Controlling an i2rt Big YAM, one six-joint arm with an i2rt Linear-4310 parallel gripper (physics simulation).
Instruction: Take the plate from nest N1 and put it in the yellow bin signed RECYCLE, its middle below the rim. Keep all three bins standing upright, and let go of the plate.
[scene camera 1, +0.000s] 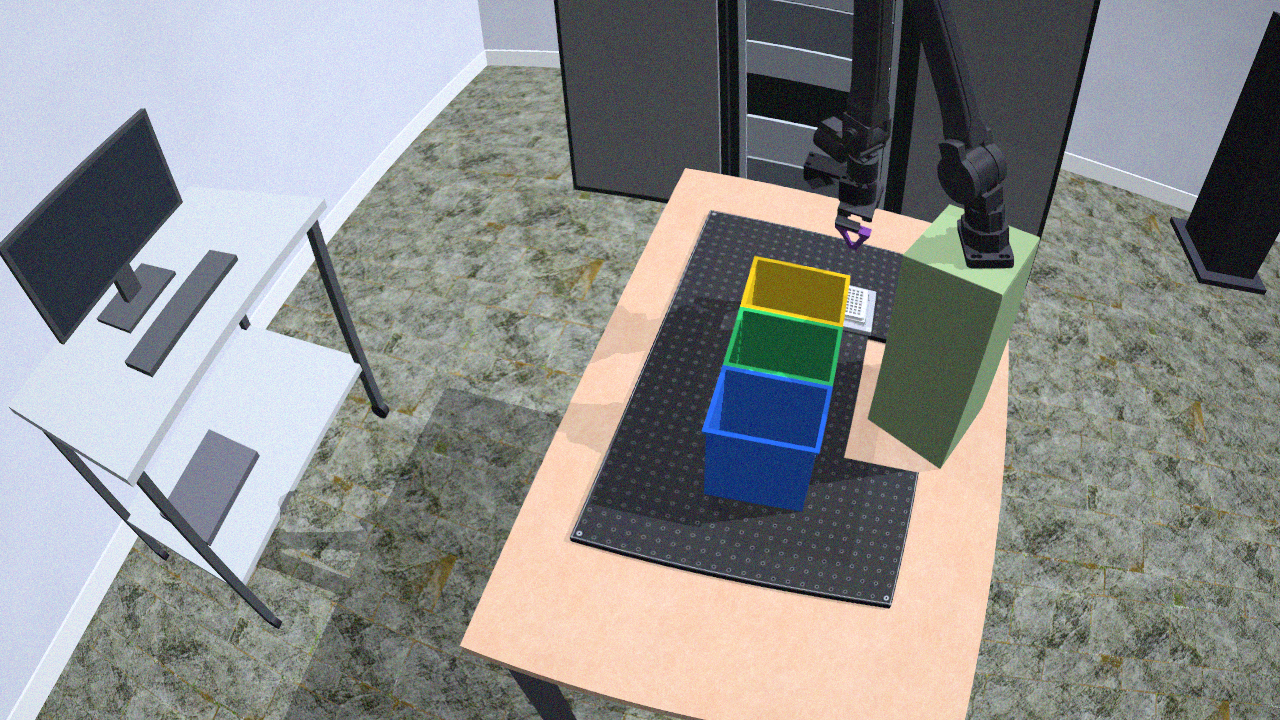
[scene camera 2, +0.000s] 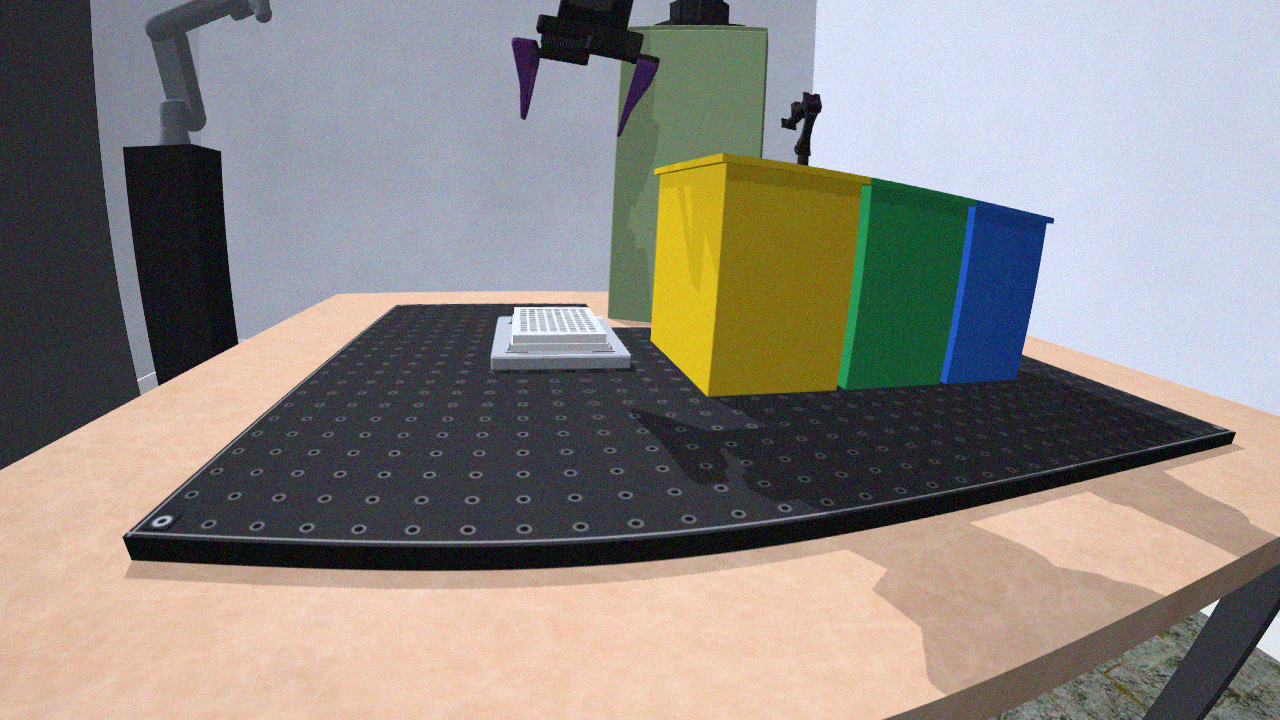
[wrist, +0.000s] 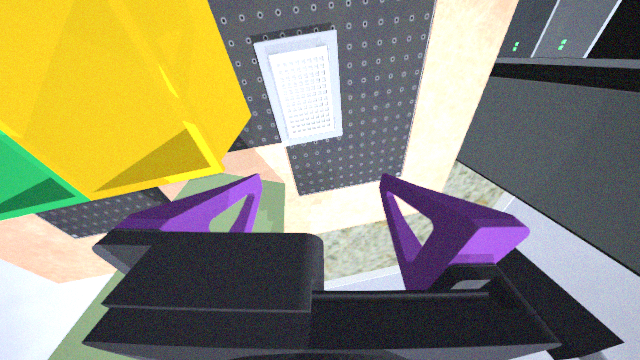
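Seen in the pictures: gripper, fingertip midpoint: (scene camera 1: 858, 230) (scene camera 2: 570, 127) (wrist: 320, 180); arm's base, link origin: (scene camera 1: 985, 246) (scene camera 2: 699, 35).
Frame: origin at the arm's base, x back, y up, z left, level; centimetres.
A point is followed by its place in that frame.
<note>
The white plate with a grid of wells (scene camera 1: 855, 305) @(x -17.4, y -38.9, z -22.8 cm) (scene camera 2: 558, 324) @(x -23.1, y -38.9, z -24.4 cm) (wrist: 304, 92) @(x -22.1, y -38.9, z -24.3 cm) lies flat in the light grey nest (scene camera 2: 560, 362) @(x -29.2, y -40.8, z -25.5 cm) (wrist: 338, 90) @(x -20.5, y -40.2, z -30.0 cm), beside the yellow bin. The yellow bin (scene camera 1: 797, 292) @(x -30.1, y -29.5, z -14.9 cm) (scene camera 2: 778, 277) @(x -38.5, y -32.1, z -11.3 cm) (wrist: 125, 100) @(x -28.9, y -33.9, z -3.1 cm) stands upright at the end of the row; no sign shows on the faces in view. My gripper (scene camera 1: 853, 243) @(x -18.9, y -19.6, z -23.0 cm) (scene camera 2: 571, 127) @(x -18.9, y -19.6, z -23.0 cm) (wrist: 320, 180) @(x -18.9, y -19.6, z -23.0 cm) is open and empty, with purple fingers spread wide. It hangs high above the board, above the level of the bin rims, near the nest and the yellow bin. In the wrist view the plate shows beyond the fingertips.
The green bin (scene camera 1: 785, 347) @(x -31.8, y -30.3, z -2.0 cm) (scene camera 2: 908, 286) @(x -40.3, y -32.1, z 2.1 cm) (wrist: 30, 175) @(x -25.6, y -29.7, z 10.4 cm) and the blue bin (scene camera 1: 760, 465) @(x -34.1, y -30.0, z 22.7 cm) (scene camera 2: 995, 295) @(x -41.9, y -32.2, z 14.6 cm) stand upright in a row with the yellow one on the black perforated board (scene camera 1: 644, 501) @(x -52.2, y -41.4, z 24.2 cm) (scene camera 2: 402, 501) @(x -48.0, y -41.4, z -37.8 cm). A tall green pedestal (scene camera 1: 939, 349) @(x -6.2, y -16.0, z 8.1 cm) (scene camera 2: 698, 98) @(x -10.0, y -12.6, z -4.6 cm) carries the arm beside the bins.
</note>
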